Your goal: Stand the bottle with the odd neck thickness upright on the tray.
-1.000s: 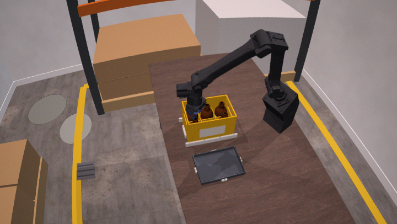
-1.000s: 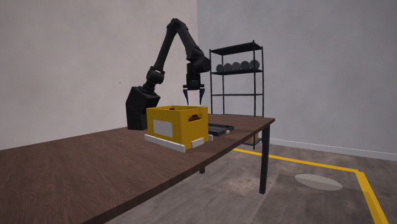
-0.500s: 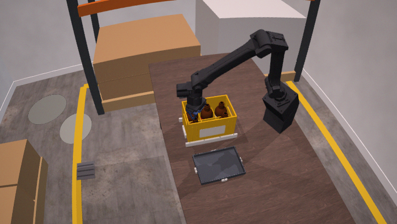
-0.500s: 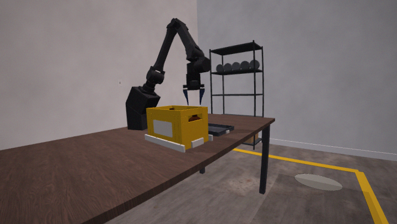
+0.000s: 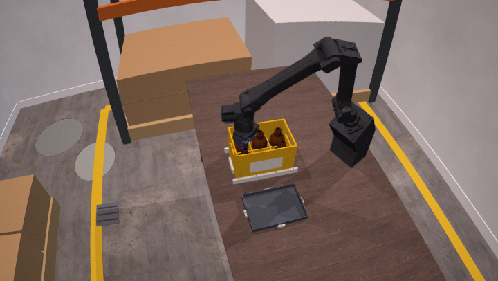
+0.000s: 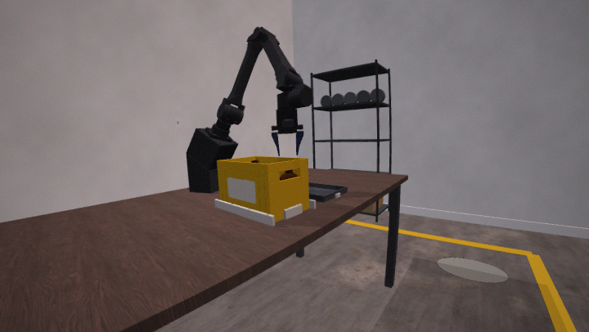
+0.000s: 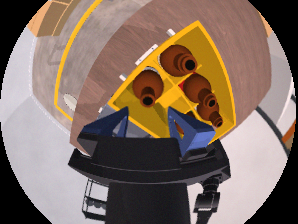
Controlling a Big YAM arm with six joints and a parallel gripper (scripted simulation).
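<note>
The glass bottle lies 110 mm below my hand. Also, from my hand: dark tray (110 mm behind, 210 mm to the left, 180 mm below); yellow crate (80 mm behind, 60 mm to the right, 110 mm below).
</note>
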